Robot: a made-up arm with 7 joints. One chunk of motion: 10 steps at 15 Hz.
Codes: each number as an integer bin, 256 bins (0 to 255) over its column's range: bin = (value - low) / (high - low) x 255, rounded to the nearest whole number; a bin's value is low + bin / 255 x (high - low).
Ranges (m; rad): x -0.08..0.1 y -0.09..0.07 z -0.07..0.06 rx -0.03..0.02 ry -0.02..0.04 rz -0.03..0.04
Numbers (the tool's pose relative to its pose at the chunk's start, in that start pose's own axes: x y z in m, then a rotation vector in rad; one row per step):
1: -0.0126 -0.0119 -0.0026 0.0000 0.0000 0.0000
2: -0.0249 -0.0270 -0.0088 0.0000 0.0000 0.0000
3: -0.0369 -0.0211 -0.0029 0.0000 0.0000 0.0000
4: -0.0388 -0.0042 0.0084 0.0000 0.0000 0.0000
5: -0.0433 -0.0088 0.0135 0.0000 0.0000 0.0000
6: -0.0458 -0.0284 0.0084 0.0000 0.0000 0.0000
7: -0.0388 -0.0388 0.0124 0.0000 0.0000 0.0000
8: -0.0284 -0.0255 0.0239 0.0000 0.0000 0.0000
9: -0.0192 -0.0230 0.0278 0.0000 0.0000 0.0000
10: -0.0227 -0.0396 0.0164 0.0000 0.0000 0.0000
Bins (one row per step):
1: 95 124 132 153 85 109
2: 78 100 120 153 85 109
3: 61 110 132 153 85 109
4: 58 137 154 153 85 109
5: 52 129 164 153 85 109
6: 48 98 154 153 85 109
7: 58 82 162 153 85 109
8: 73 103 184 153 85 109
9: 86 107 192 153 85 109
10: 81 80 169 153 85 109

